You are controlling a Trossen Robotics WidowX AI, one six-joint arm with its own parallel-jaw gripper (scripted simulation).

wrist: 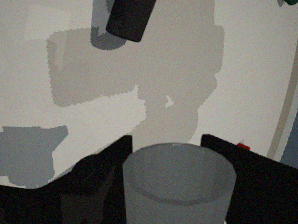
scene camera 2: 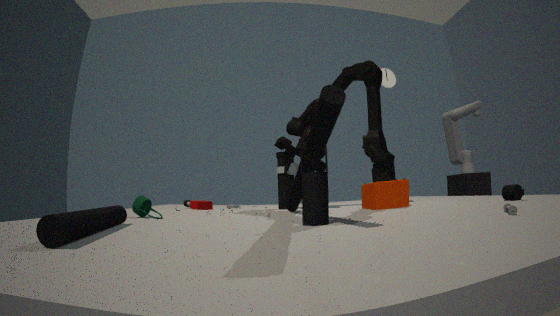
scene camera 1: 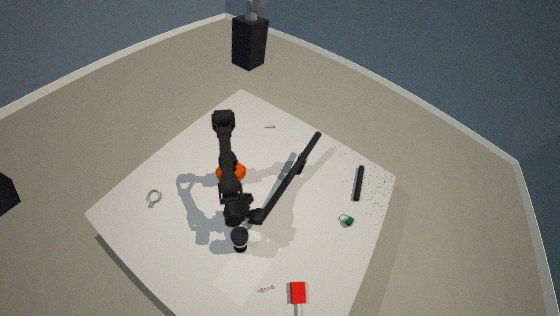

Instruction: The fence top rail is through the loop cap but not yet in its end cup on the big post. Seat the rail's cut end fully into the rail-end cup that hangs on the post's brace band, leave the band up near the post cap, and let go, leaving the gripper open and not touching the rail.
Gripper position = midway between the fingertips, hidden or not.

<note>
In view: the gripper (wrist: 167, 142), a dark top rail (scene camera 2: 332, 98) and a black tube (scene camera 2: 53, 231).
The wrist view misses the black tube: it is out of frame.
</note>
